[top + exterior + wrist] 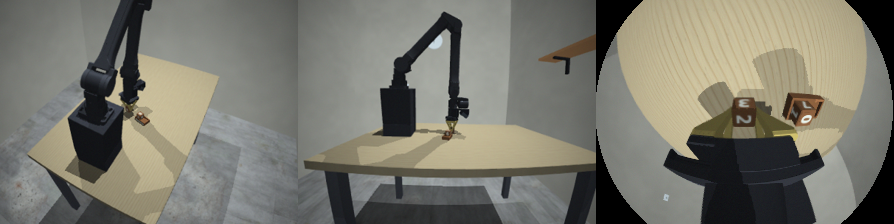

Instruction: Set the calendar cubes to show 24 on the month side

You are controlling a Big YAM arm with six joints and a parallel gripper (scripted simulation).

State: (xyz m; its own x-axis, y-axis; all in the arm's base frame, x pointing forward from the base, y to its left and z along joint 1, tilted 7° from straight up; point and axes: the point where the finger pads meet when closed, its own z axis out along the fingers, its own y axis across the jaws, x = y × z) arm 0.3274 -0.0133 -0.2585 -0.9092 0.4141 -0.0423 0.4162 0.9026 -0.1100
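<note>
My hand is right at the brown digit cube. The rest, counted from my hand: brown tray 40 mm behind, 100 mm to the right, 10 mm below.
</note>
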